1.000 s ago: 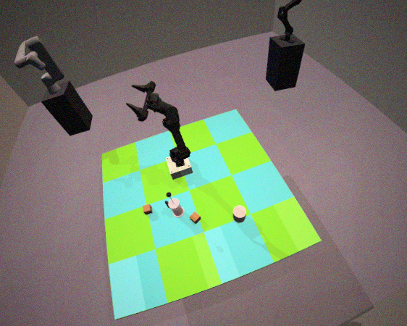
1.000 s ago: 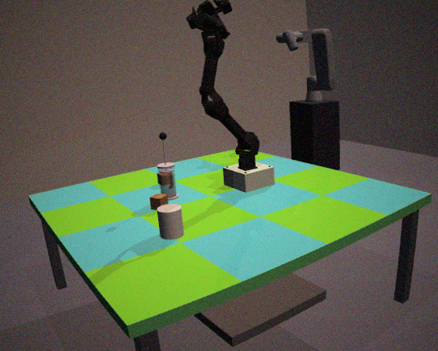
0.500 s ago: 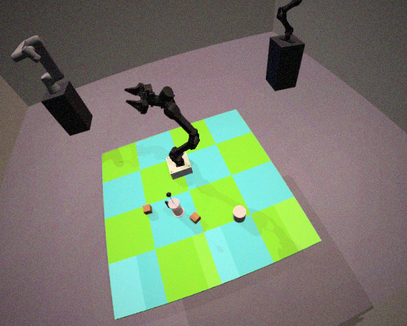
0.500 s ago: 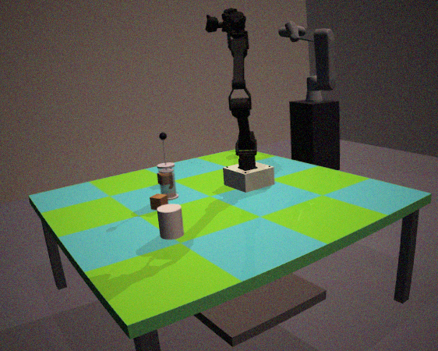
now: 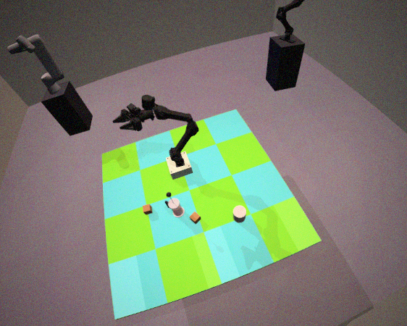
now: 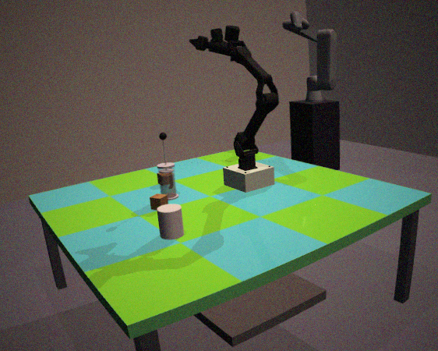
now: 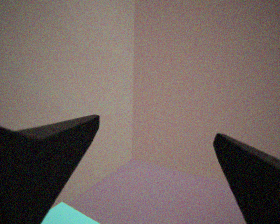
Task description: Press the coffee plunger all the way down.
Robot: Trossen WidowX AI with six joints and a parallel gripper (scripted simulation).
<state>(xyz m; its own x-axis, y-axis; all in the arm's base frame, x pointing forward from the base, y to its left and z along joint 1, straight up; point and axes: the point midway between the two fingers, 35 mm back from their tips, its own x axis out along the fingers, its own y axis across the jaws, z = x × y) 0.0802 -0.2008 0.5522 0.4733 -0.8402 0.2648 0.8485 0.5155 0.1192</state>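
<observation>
Right now my gripper tip is 51 cm above the coffee press, 24 cm short of it and 14 cm to the right of it.
</observation>
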